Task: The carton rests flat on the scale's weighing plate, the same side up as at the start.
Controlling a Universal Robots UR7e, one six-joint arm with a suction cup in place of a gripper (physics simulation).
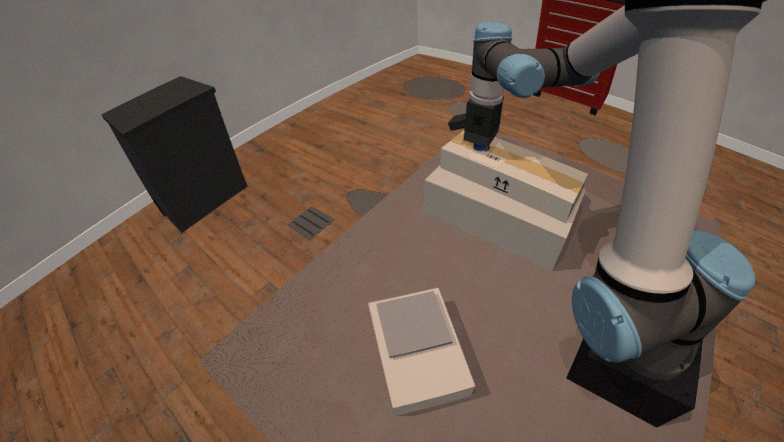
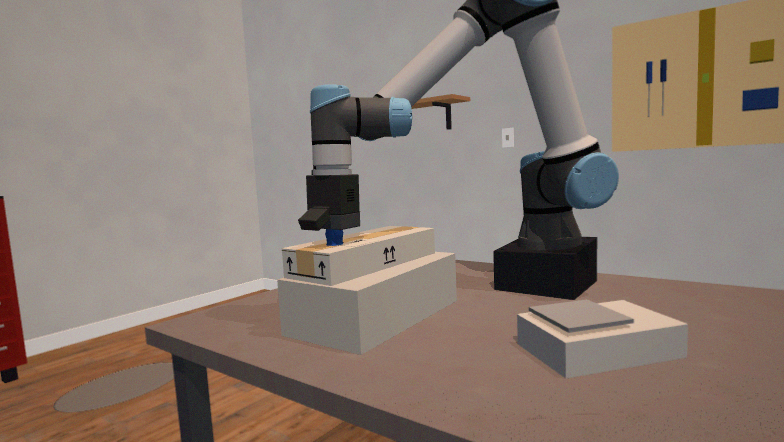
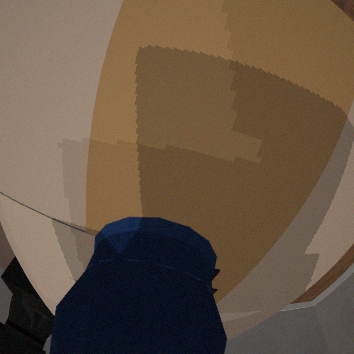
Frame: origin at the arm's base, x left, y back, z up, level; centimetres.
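Seen in the pictures: hand, tool point: (image 1: 479,151) (image 3: 160,231); arm's base, link origin: (image 2: 549,243) (image 3: 36,307).
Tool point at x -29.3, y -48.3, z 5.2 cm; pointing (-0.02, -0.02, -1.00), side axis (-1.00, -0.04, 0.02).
Observation:
Pixels of each thing's top centre, then the offset from my tool point to it. Level surfaces: height alone.
- long pale carton, top centre: (image 3: 131,334) (image 2: 364,236) (image 1: 514,159) dx +0.5, dy +9.4, dz +1.4 cm
- pale block, top centre: (image 2: 374,265) (image 1: 508,184) dx +2.6, dy +9.4, dz -4.6 cm
- scale, top centre: (image 1: 418,339) (image 2: 597,309) dx +46.9, dy +9.9, dz -9.0 cm
- brown table, surface height: dz -16.0 cm
The long pale carton (image 1: 472,171) (image 2: 359,263) (image 3: 175,100) has brown tape along its top and lies flat on a pale block (image 1: 488,225) (image 2: 321,312), its printed arrows pointing up. My blue suction cup (image 1: 480,147) (image 2: 334,241) (image 3: 155,227) is upright and touches the carton's top on the tape, off its middle, towards the end with tape and two arrows. It is shut on the carton. The scale (image 1: 428,378) (image 2: 625,351) stands apart from the block, and its grey weighing plate (image 1: 414,323) (image 2: 581,315) bears no carton.
Block and scale stand on the brown table (image 1: 329,329) (image 2: 439,378). The arm's black base (image 1: 631,384) (image 2: 532,274) stands beside them. A black cabinet (image 1: 181,159) is beyond the table. A red drawer cabinet (image 1: 576,65) (image 2: 8,285) and a wall shelf (image 2: 447,99) stand farther off.

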